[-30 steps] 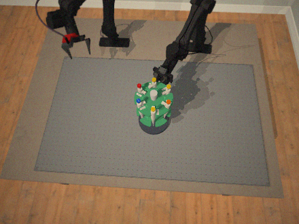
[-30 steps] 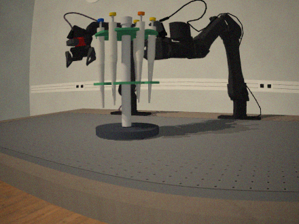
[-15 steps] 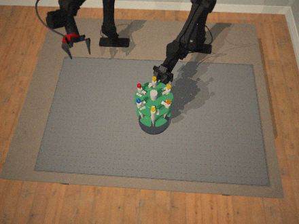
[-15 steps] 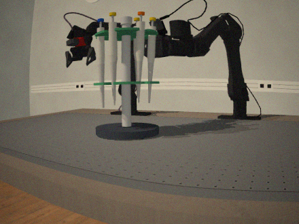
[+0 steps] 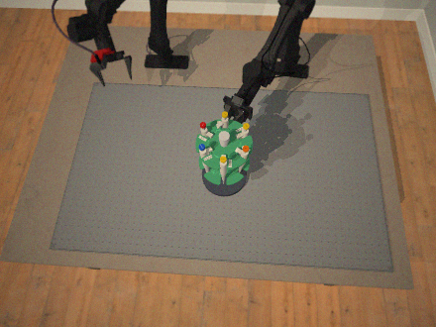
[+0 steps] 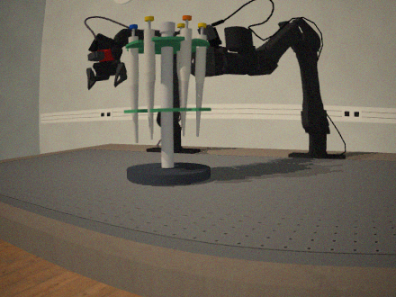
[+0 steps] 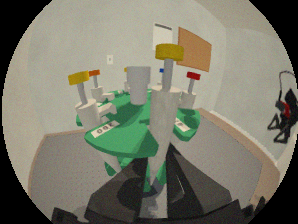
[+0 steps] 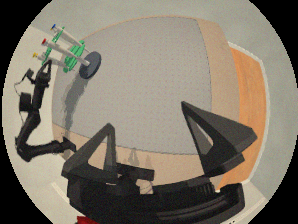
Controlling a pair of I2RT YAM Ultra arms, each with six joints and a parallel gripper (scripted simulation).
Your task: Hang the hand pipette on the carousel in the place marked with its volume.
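Now: left hand 1 cm short of the pipette, 1 cm to the left of it and 2 cm above it.
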